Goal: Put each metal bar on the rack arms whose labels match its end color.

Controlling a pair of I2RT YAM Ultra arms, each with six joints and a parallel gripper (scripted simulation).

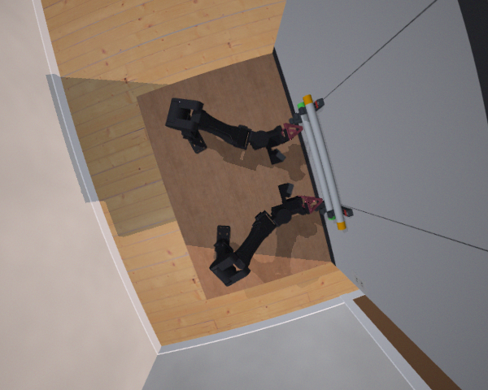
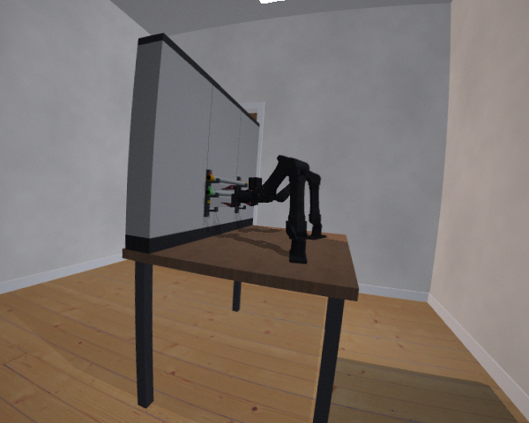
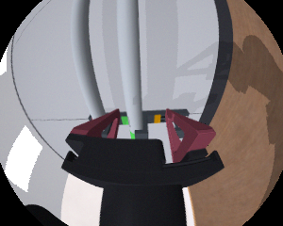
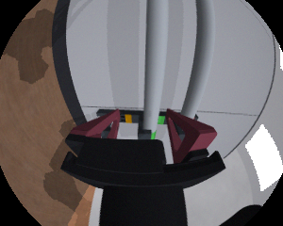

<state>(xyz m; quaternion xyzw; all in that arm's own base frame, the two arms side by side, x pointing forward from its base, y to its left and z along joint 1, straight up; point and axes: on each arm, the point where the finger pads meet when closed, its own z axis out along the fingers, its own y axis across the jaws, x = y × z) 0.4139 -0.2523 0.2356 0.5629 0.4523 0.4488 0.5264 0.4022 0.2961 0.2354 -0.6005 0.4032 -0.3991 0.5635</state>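
Right now the metal bar is 160 mm to the right of my left hand, 90 mm above it and 50 mm ahead of it. From my left hand the other things lie so: green-ended bar (150 mm to the right, 50 mm ahead, 10 mm above); then grey wall panel (190 mm above, 140 mm ahead, 130 mm to the right).
Right now the metal bar is 140 mm to the left of my right hand, 90 mm above it and 30 mm ahead of it. The rest, counted from my right hand: green-ended bar: 150 mm to the left, 30 mm ahead, 10 mm above; grey wall panel: 190 mm above, 170 mm to the left, 130 mm ahead.
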